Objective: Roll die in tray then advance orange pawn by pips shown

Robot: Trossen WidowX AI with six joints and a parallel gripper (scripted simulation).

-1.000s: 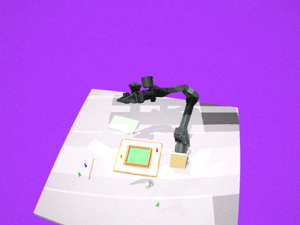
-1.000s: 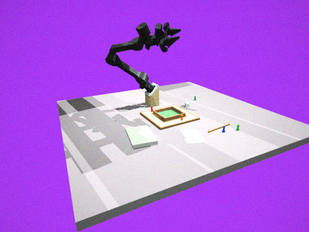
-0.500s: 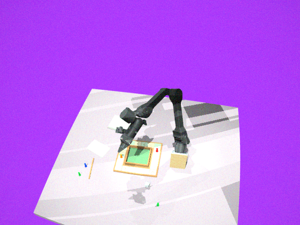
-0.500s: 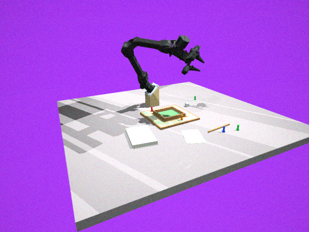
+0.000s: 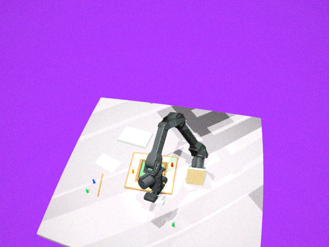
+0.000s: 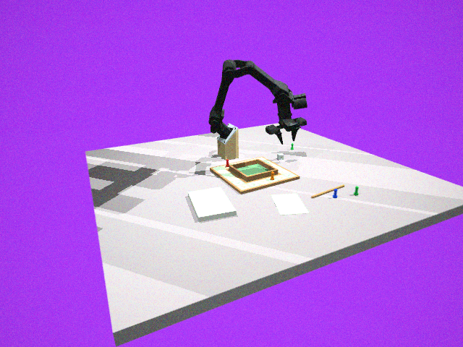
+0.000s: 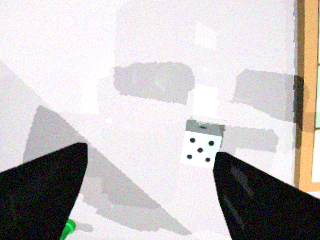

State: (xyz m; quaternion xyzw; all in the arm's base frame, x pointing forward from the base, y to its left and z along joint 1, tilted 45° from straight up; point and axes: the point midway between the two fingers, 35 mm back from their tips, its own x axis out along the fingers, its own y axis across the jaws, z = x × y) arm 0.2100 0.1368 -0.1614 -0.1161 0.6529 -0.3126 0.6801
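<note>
The white die lies 30 mm behind my gripper tip, 20 mm to the right of it and 80 mm below it. From my gripper tip the other things lie so: orange pawn: 170 mm ahead, 220 mm to the right, 60 mm below; then wooden stick: 360 mm ahead, 90 mm to the right, 80 mm below; then red pawn: 60 mm behind, 300 mm to the right, 60 mm below.
</note>
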